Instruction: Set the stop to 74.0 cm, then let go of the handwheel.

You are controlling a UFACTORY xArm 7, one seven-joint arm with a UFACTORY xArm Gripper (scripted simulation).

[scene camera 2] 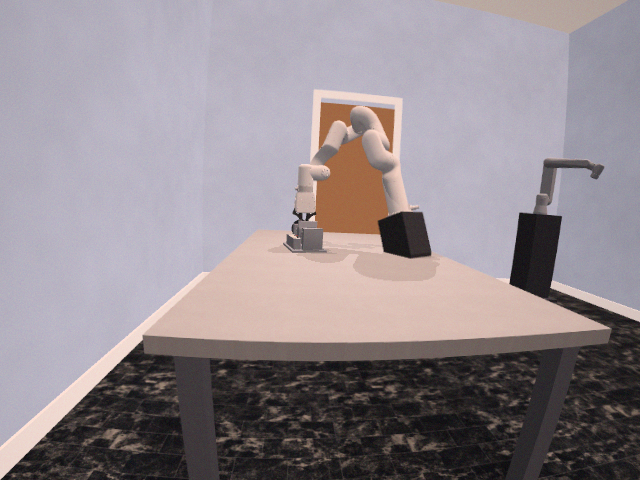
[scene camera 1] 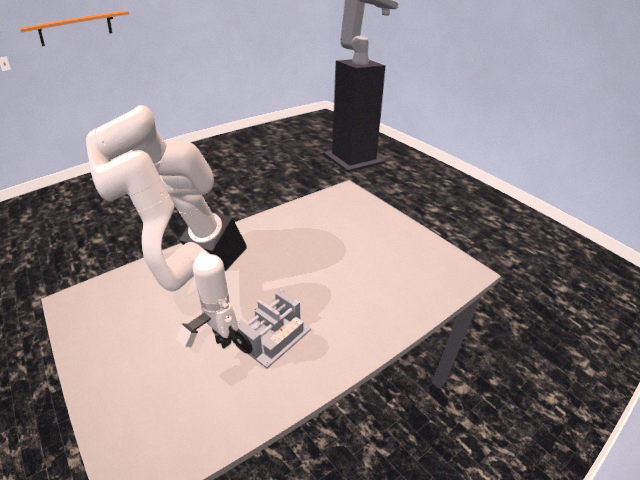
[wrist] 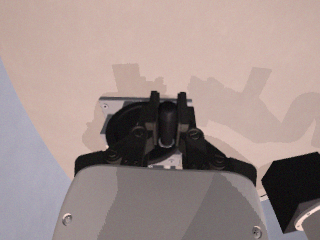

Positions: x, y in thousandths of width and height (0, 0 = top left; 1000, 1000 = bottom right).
Labels:
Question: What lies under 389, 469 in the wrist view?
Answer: A slide fixture.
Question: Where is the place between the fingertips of my gripper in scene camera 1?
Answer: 351, 716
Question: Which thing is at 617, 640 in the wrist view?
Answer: My gripper.

